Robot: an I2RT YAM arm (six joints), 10 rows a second.
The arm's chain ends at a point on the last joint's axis. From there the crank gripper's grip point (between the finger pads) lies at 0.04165 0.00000 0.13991 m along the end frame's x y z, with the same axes.
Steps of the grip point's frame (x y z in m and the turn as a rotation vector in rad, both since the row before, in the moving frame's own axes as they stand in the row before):
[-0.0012, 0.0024, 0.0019, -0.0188, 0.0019, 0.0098]
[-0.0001, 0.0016, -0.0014, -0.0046, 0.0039, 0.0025]
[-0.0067, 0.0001, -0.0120, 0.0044, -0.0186, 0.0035]
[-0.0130, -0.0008, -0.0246, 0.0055, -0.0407, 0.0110]
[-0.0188, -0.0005, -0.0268, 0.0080, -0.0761, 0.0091]
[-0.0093, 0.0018, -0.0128, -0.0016, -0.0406, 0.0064]
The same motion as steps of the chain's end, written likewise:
[-0.0015, -0.0006, 0.0020, -0.0188, 0.0019, 0.0098]
[-0.0006, 0.0009, -0.0012, -0.0046, 0.0039, 0.0025]
[-0.0041, 0.0006, -0.0127, 0.0044, -0.0186, 0.0035]
[-0.0073, -0.0005, -0.0262, 0.0055, -0.0407, 0.0110]
[-0.0080, 0.0003, -0.0296, 0.0080, -0.0761, 0.0091]
[-0.0036, 0.0013, -0.0144, -0.0016, -0.0406, 0.0064]

